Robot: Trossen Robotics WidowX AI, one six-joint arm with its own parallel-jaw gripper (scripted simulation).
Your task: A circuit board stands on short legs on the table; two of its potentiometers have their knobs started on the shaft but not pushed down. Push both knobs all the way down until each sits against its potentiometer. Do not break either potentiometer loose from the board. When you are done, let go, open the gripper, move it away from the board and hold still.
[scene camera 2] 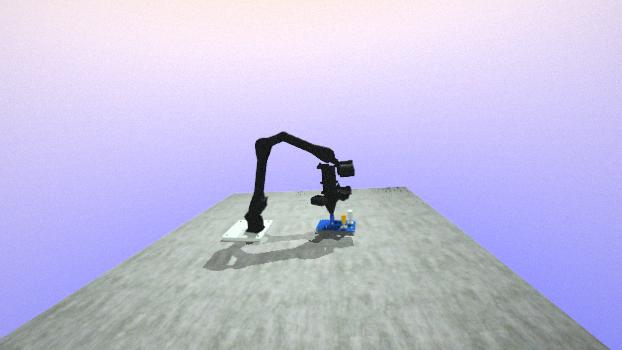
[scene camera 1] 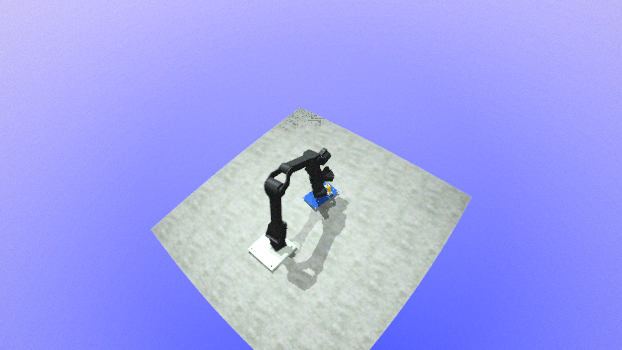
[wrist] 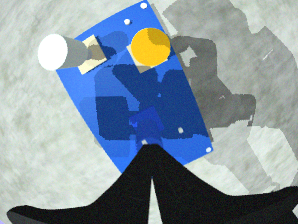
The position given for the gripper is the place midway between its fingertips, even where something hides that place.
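Note:
You'd find the gripper (scene camera 2: 331, 214) in that view, and the wrist view has the gripper (wrist: 150, 150) too. There's also an orange knob (wrist: 150, 46).

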